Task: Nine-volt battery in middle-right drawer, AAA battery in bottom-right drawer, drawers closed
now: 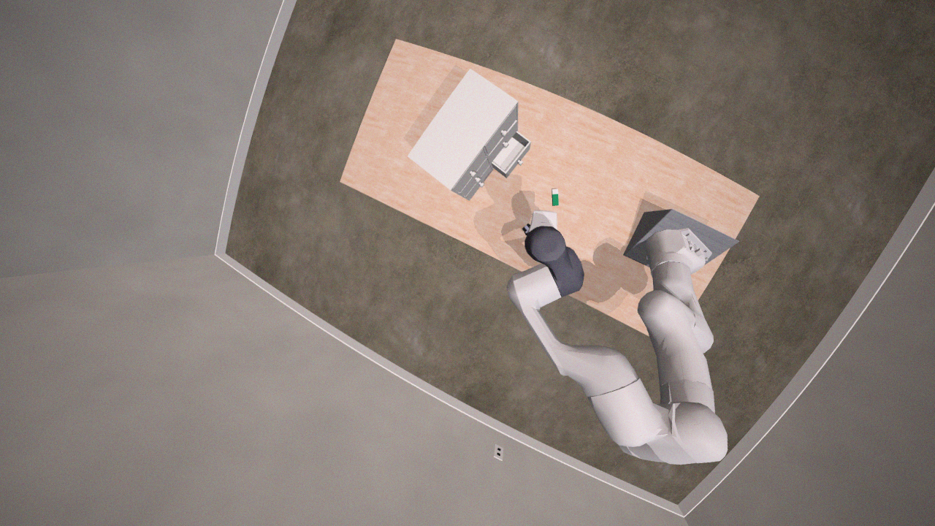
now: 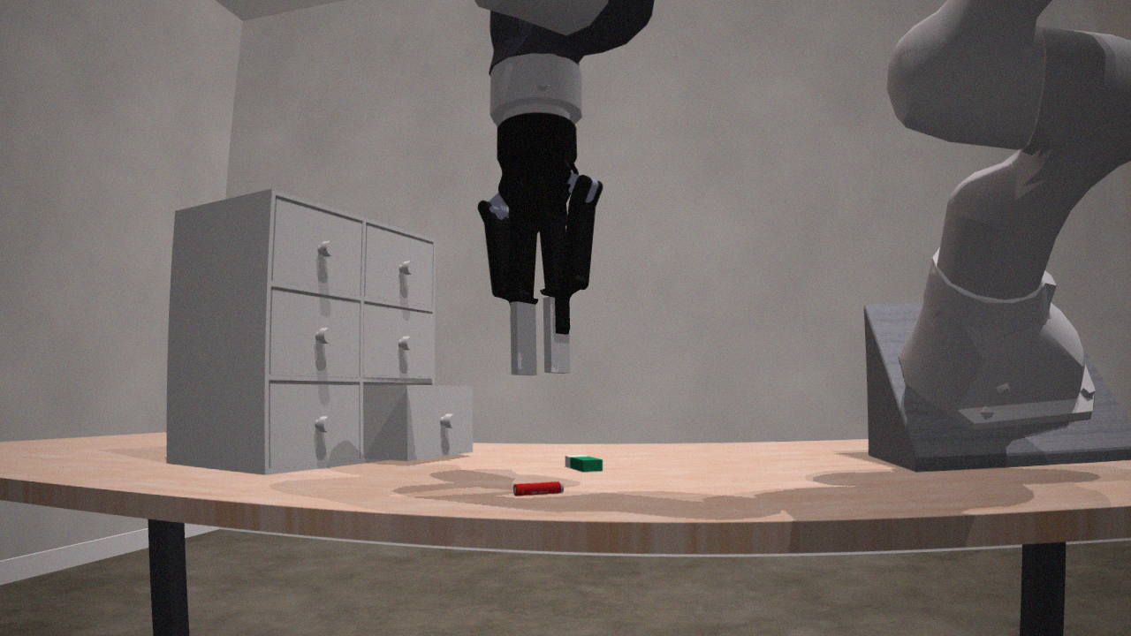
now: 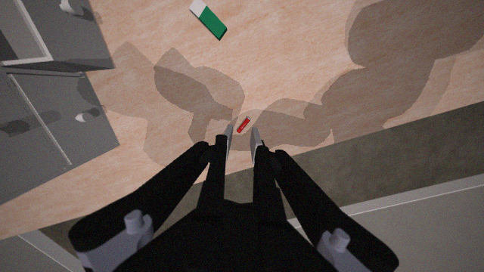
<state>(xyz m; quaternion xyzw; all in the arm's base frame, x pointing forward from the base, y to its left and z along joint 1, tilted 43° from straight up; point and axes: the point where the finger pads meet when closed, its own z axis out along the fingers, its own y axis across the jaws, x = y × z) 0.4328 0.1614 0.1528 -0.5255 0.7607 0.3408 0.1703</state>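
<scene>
Right now my hand is 130 mm above the red AAA battery and 20 mm to the right of it. From my hand the other things lie so: green nine-volt battery (350 mm ahead, 220 mm to the right, 10 mm below).
</scene>
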